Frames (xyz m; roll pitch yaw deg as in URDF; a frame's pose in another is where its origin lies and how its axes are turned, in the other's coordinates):
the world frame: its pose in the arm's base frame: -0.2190 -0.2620 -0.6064 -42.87 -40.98 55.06
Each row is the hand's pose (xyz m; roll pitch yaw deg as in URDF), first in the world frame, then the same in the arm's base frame.
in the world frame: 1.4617 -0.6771 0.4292 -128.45 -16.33 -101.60
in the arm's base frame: 0.2893 0.1089 0.9374 -68.22 -30.79 -89.54
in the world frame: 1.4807 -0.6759 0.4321 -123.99 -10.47 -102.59
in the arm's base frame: 0.2946 0.1216 0.9509 -66.48 -26.93 -84.38
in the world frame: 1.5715 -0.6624 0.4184 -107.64 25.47 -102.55
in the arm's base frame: 0.3407 0.1884 0.9959 -58.66 -4.94 -54.56
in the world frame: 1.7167 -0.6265 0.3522 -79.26 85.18 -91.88
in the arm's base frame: 0.4462 0.3068 1.0361 -27.85 30.66 -4.22
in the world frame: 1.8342 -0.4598 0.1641 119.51 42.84 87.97
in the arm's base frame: 0.5961 0.5112 0.9234 35.65 47.35 61.37
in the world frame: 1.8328 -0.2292 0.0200 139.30 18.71 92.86
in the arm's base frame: 0.6359 0.6921 0.7243 78.31 43.97 96.37
